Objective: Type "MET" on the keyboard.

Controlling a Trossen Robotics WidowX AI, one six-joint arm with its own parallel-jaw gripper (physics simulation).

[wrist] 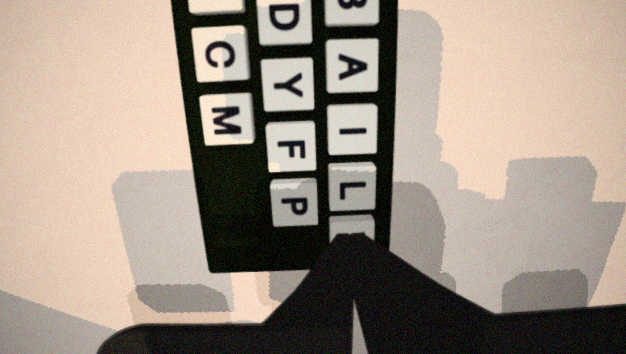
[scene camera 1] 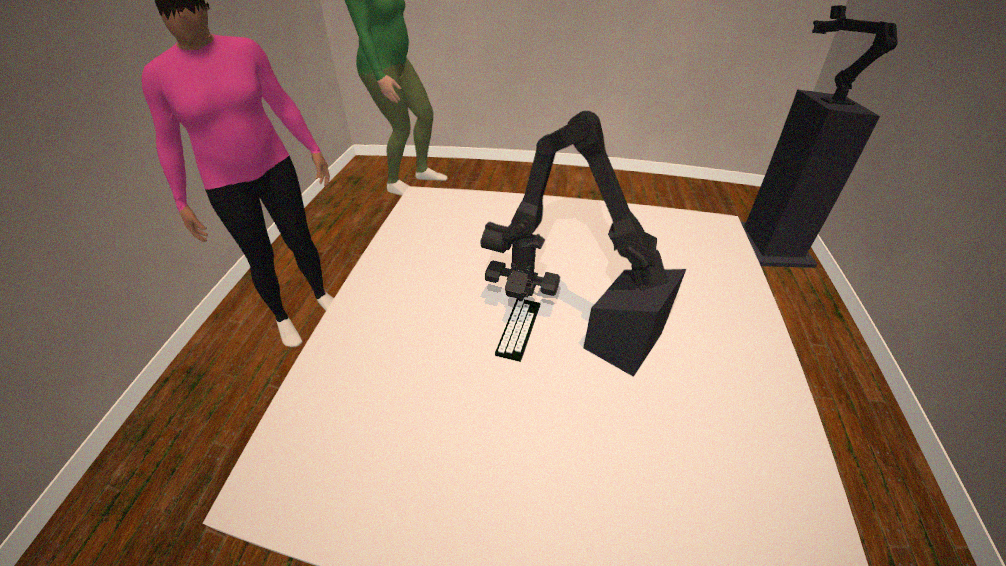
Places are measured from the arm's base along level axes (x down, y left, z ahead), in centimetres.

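Pixels of known places: gripper, fingertip midpoint: (wrist: 349,246) (scene camera 1: 521,300); arm's base, link origin: (scene camera 1: 652,279).
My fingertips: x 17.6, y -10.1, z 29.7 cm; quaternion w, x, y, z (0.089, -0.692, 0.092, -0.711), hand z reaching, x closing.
Ahead of a thing's pixels: the offset from my fingertips to its top centre. Level surfaces: height alone.
The black keyboard {dx +0.5, dy +8.5, dz +0.4 cm} (scene camera 1: 509,356) (wrist: 232,200) with white keys lies on the white mat. My gripper (scene camera 1: 519,298) (wrist: 349,246) is shut and empty, pointing down at the keyboard's far end. In the wrist view the closed fingertips cover most of the T key {dx +0.5, dy -0.1, dz +0.1 cm} (wrist: 352,226), the end key beyond the L key {dx +0.5, dy +1.7, dz +0.6 cm} (wrist: 352,187), and hide its letter. Whether they touch or press it I cannot tell. The M key {dx +0.5, dy +4.9, dz -2.4 cm} (wrist: 227,120) is up and to the left of the fingertips, at the end of its row. The E key does not show in the wrist view.
The arm's dark base block (scene camera 1: 622,316) stands on the mat {dx +2.1 cm} (scene camera 1: 492,450) right of the keyboard. A person in pink (scene camera 1: 225,119) stands left of the mat and one in green (scene camera 1: 383,38) behind it. A second arm sits on a dark pedestal (scene camera 1: 809,168) at the back right.
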